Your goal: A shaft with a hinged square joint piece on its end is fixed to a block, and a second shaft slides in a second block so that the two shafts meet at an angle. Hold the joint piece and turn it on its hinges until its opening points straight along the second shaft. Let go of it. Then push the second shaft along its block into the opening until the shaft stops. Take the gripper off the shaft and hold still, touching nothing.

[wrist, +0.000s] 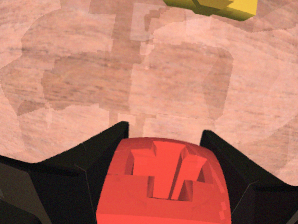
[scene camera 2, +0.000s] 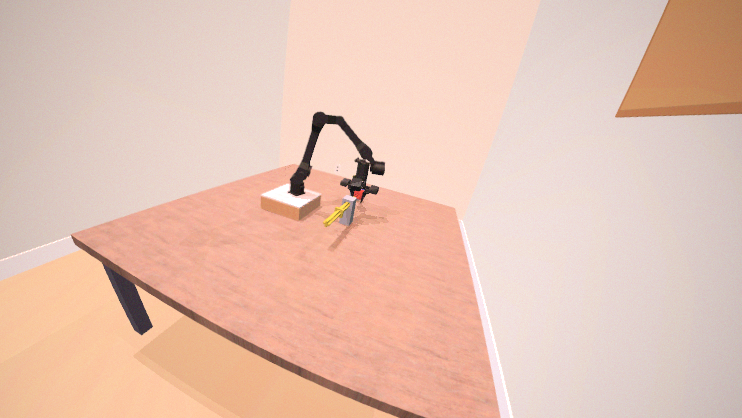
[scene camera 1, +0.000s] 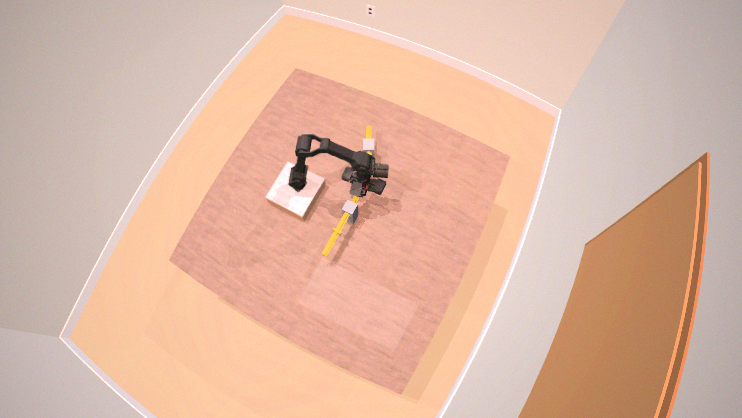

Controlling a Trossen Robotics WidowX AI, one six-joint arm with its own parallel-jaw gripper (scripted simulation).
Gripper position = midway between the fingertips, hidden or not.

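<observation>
The gripper (scene camera 1: 364,188) is visible in the scene, and the wrist view shows the gripper too, at (wrist: 165,133).
</observation>
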